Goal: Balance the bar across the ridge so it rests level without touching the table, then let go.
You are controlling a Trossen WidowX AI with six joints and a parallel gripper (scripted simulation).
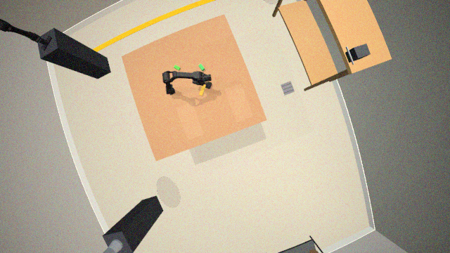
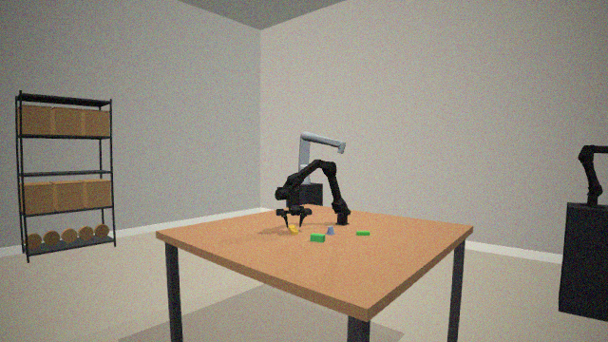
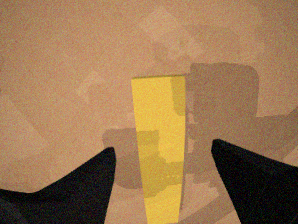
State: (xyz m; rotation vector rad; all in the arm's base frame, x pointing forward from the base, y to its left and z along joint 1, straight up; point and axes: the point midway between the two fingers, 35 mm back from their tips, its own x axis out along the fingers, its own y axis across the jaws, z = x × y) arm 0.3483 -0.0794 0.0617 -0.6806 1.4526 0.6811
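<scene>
My gripper tip is 2 cm to the left of the yellow bar, 2 cm past it and 2 cm above it. Round my gripper tip: green block: 20 cm to the left, 5 cm ahead, 1 cm below.
</scene>
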